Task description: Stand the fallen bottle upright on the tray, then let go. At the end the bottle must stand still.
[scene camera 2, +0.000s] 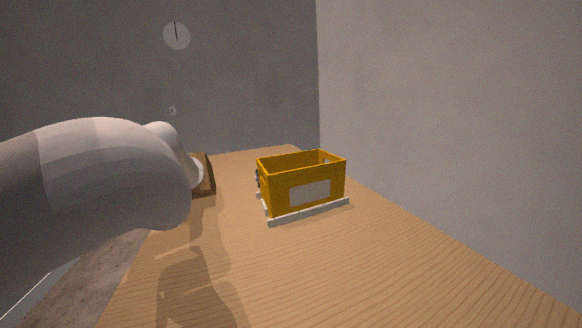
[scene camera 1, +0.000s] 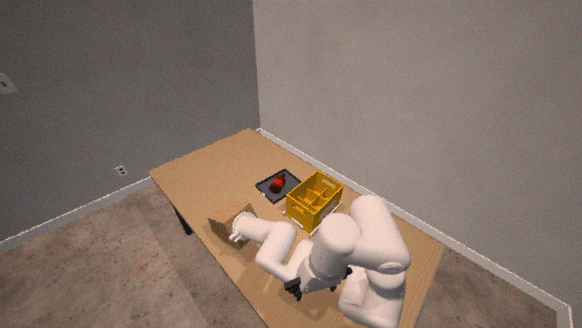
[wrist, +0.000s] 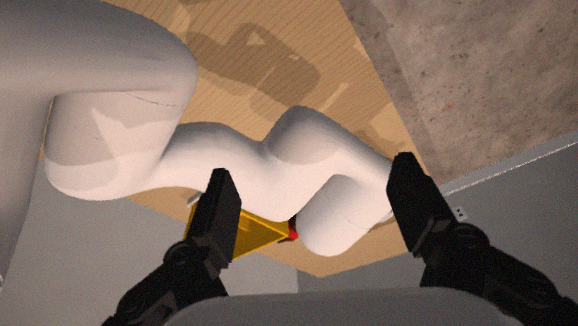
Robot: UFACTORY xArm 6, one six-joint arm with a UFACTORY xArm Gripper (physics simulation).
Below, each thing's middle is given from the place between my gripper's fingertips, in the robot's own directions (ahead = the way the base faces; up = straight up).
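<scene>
Yellow crate [scene camera 2: 291,182]: far ahead of my hand, far to the left of it, far below it. White strip [scene camera 2: 287,218]: well below my hand, well ahead of it, a good way to the left of it.
</scene>
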